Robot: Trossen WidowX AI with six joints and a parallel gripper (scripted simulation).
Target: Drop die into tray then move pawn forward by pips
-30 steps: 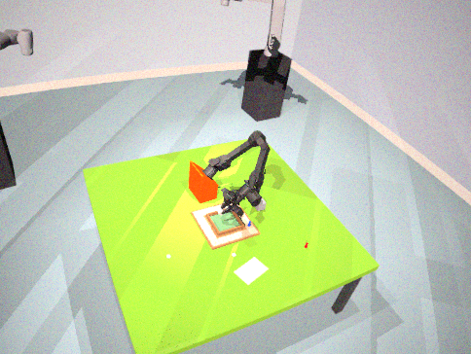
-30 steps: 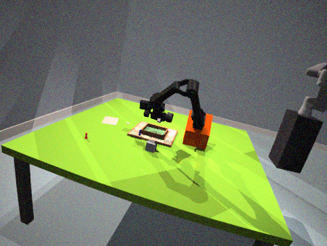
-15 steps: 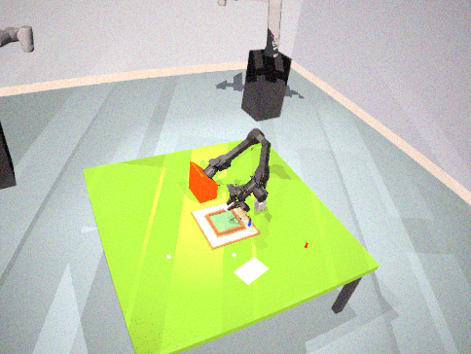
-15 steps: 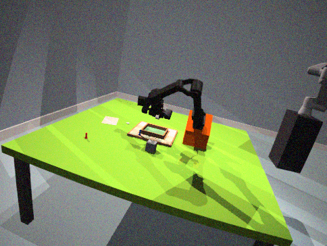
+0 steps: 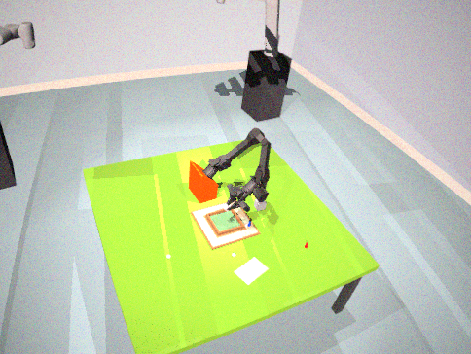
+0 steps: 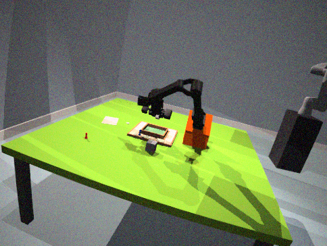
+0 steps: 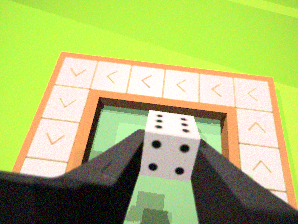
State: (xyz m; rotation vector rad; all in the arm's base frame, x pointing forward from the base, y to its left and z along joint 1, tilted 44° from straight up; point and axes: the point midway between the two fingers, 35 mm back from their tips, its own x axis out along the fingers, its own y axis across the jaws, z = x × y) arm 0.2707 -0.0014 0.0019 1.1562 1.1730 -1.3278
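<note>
Now: gripper tip right at the white die. The rest, counted from my gripper tip: green dice tray 11 cm below; then blue pawn 11 cm to the left, 9 cm below, 8 cm ahead; then grey cube 25 cm to the left, 9 cm below, 3 cm behind.
</note>
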